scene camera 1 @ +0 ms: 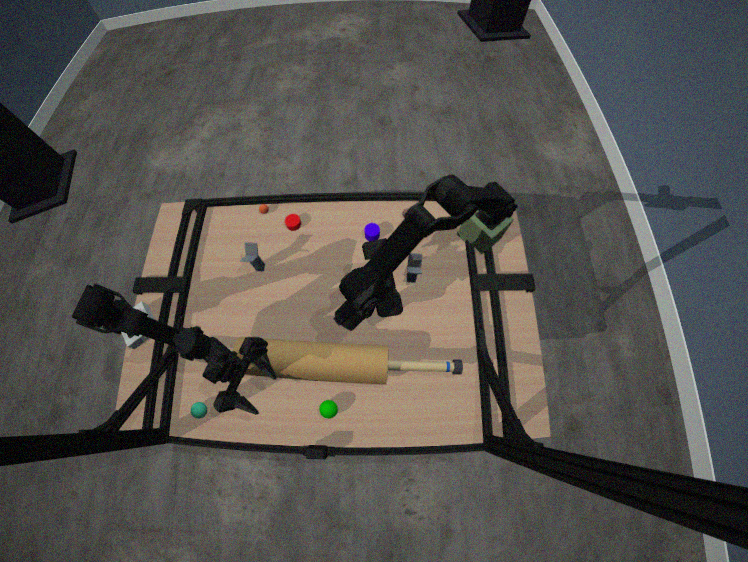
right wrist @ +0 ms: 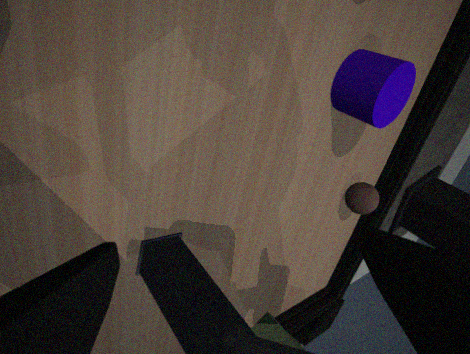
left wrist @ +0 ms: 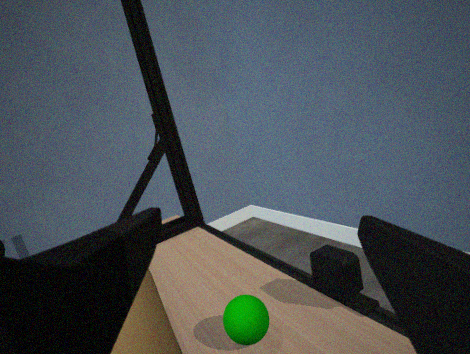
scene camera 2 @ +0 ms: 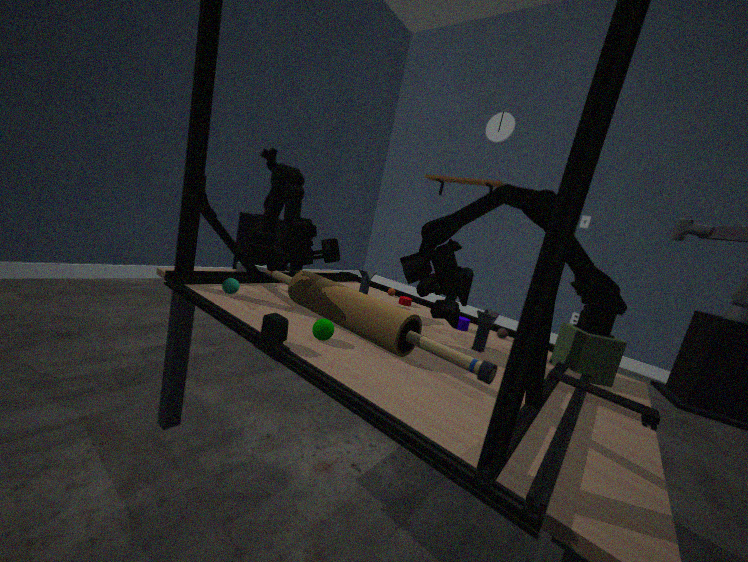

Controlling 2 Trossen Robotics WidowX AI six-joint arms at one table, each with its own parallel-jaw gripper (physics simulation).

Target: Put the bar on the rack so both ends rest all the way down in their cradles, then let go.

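Seen in the pictures: left gripper, between the fingertips: (scene camera 1: 266, 396) (left wrist: 261, 221) (scene camera 2: 308, 254); right gripper, between the fingertips: (right wrist: 242, 246) (scene camera 2: 460, 316); left arm's base, origin of its link: (scene camera 2: 256, 263); right arm's base, origin of its link: (scene camera 1: 490, 216) (scene camera 2: 592, 331).
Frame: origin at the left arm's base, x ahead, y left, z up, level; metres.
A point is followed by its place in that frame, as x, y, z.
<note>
The bar (scene camera 1: 423, 366) {0.587, -0.597, 0.027} (scene camera 2: 444, 349) {0.583, -0.603, 0.023} is a thin pale rod with a blue band and dark end cap, running through a thick tan tube (scene camera 1: 332, 361) {0.421, -0.454, 0.063} (scene camera 2: 368, 315) {0.428, -0.514, 0.034} low along the table's near side. The rack's two grey cradles, the left one (scene camera 1: 251, 254) {0.412, -0.079, 0.048} (scene camera 2: 364, 282) {0.406, -0.095, 0.028} and the right one (scene camera 1: 414, 267) {0.733, -0.389, 0.050} (scene camera 2: 481, 331) {0.727, -0.395, 0.019} (right wrist: 170, 270) {0.721, -0.384, -0.009}, stand apart behind it, without the bar. My left gripper (scene camera 1: 266, 394) {0.262, -0.440, 0.130} (left wrist: 261, 221) {0.262, -0.440, 0.130} is open and empty beside the tube's left part. My right gripper (right wrist: 242, 246) {0.678, -0.349, 0.036} is open and empty above the table near the right cradle; its fingertips are unclear in the scene views.
A green ball (scene camera 1: 328, 409) {0.340, -0.533, 0.012} (scene camera 2: 322, 329) {0.338, -0.553, -0.004} (left wrist: 246, 320) {0.328, -0.515, 0.002} and a teal ball (scene camera 1: 198, 410) {0.058, -0.336, 0.006} (scene camera 2: 230, 285) {0.057, -0.349, -0.006} lie in front of the tube. A red cylinder (scene camera 1: 292, 221) {0.568, -0.027, -0.010}, purple cylinder (scene camera 1: 371, 231) {0.729, -0.212, 0.000} (right wrist: 372, 87) {0.718, -0.222, -0.006}, orange ball (scene camera 1: 263, 209) {0.519, 0.070, -0.007} and brown ball (right wrist: 362, 198) {0.847, -0.228, -0.013} lie near the back frame rail.
</note>
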